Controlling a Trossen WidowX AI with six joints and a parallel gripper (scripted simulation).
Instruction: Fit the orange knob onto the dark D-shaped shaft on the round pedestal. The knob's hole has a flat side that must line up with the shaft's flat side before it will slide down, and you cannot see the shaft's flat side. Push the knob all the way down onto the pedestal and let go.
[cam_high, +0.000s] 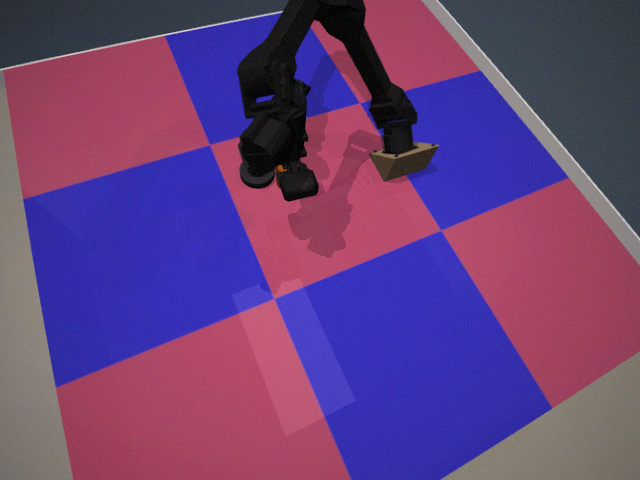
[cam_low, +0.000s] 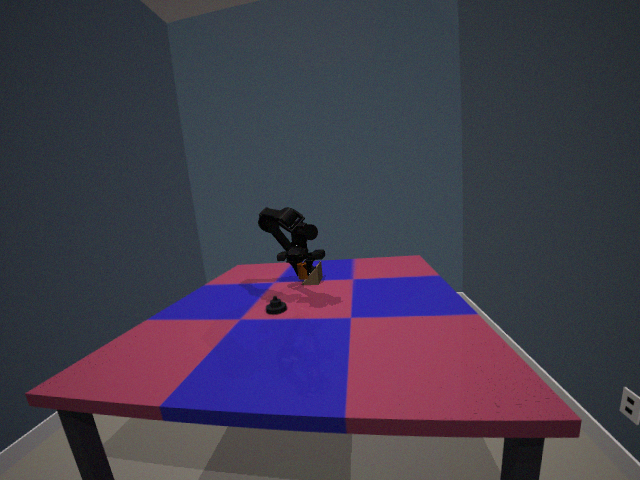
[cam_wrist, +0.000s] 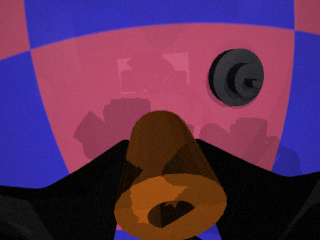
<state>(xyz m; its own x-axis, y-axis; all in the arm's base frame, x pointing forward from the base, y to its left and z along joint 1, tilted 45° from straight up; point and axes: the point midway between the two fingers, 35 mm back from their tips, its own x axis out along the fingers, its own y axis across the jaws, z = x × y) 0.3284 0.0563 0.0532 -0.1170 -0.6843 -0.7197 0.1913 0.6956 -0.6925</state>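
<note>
Now: the pedestal 1 cm ahead of my gripper tip, 12 cm to the right of it and 10 cm below it. The rest, counted from my gripper tip: orange knob: 2 cm above.
</note>
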